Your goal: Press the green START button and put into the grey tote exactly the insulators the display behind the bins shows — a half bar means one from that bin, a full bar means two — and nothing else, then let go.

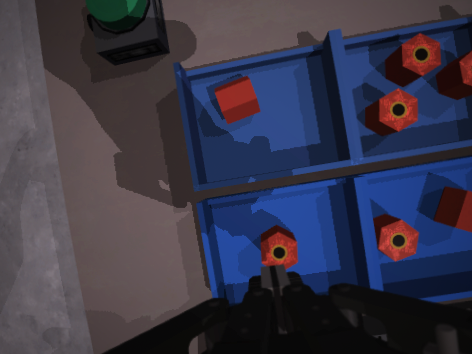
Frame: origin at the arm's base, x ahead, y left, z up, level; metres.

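Seen in the pictures: gripper, fingertip midpoint: point(274, 282).
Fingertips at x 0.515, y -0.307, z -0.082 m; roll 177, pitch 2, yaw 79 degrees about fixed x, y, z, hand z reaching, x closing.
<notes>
A point is followed by its place in that frame.
The green START button point(117, 11) {y -0.348, x 0.316, z -0.100 m} on its dark box point(132, 47) {y -0.352, x 0.333, z -0.117 m} shows at the upper left, cut by the frame's edge. My gripper point(274, 282) {y -0.307, x 0.515, z -0.082 m} is shut with nothing between its fingers. Its tips overlap the lower edge of a red hexagonal insulator point(279, 242) {y -0.297, x 0.500, z -0.107 m} that stands in the lower left blue bin; I cannot tell whether they touch. A red hexagonal block point(237, 100) {y -0.292, x 0.401, z -0.108 m} without a visible hole lies in the upper left bin. Red insulators with dark holes point(421, 54) {y -0.171, x 0.415, z -0.107 m} point(398, 110) {y -0.197, x 0.444, z -0.107 m} point(398, 240) {y -0.224, x 0.523, z -0.107 m} stand in the right-hand bins. The grey tote and the display do not show.
Blue bin walls point(342, 95) {y -0.228, x 0.423, z -0.104 m} point(367, 240) {y -0.243, x 0.516, z -0.104 m} divide the compartments, with a narrow gap between the two rows. Another red block point(456, 210) {y -0.181, x 0.518, z -0.110 m} lies at the right edge. The brown table point(90, 210) {y -0.439, x 0.435, z -0.138 m} ends at the left beside a grey surface point(25, 150).
</notes>
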